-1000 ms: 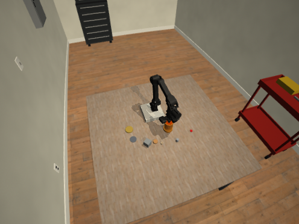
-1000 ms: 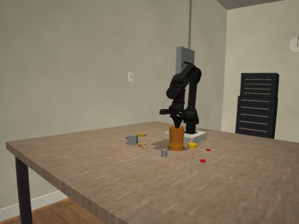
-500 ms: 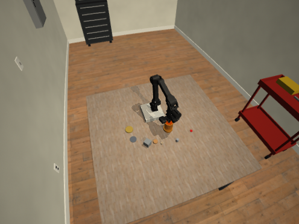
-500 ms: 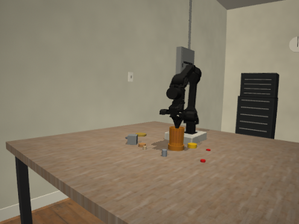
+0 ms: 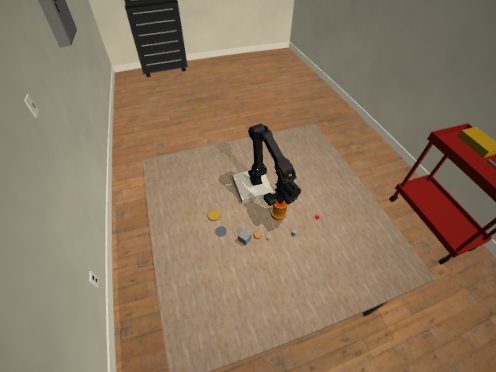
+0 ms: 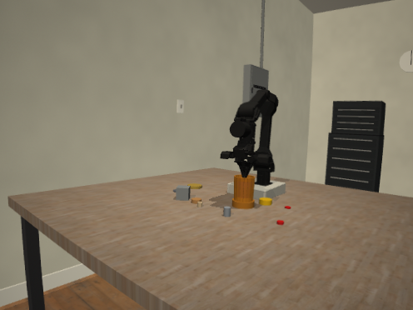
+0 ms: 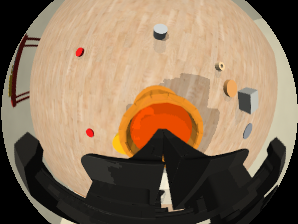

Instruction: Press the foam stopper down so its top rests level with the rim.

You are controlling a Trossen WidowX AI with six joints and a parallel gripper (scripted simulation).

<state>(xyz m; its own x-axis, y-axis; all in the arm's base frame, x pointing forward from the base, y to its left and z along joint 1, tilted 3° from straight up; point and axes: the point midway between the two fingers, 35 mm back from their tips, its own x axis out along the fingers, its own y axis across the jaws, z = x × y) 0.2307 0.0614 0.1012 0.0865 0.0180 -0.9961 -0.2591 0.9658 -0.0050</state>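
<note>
Now: the orange foam stopper 4 cm below my hand. Also, from my hand: small tan disc: 10 cm ahead, 15 cm to the right, 13 cm below; yellow disc: 9 cm behind, 4 cm to the left, 13 cm below; small grey cylinder: 14 cm ahead, 4 cm to the left, 12 cm below.
</note>
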